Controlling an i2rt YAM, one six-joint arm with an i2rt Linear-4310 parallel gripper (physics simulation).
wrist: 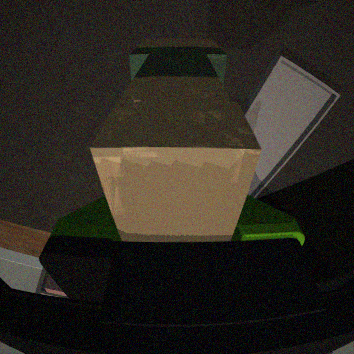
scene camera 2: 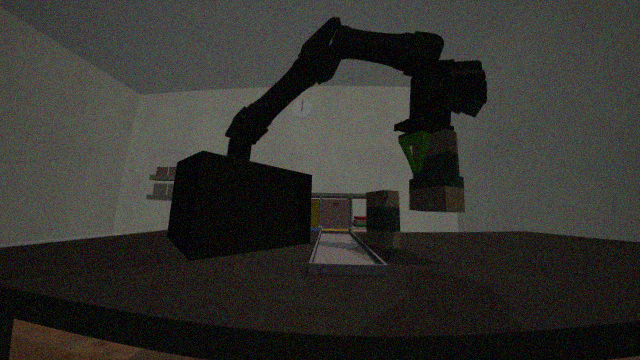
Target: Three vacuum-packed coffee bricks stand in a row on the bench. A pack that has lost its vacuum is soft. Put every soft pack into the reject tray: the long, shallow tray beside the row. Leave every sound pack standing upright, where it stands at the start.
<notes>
In view: the gripper (scene camera 2: 421, 174) and a shallow reject tray (wrist: 290, 100).
</notes>
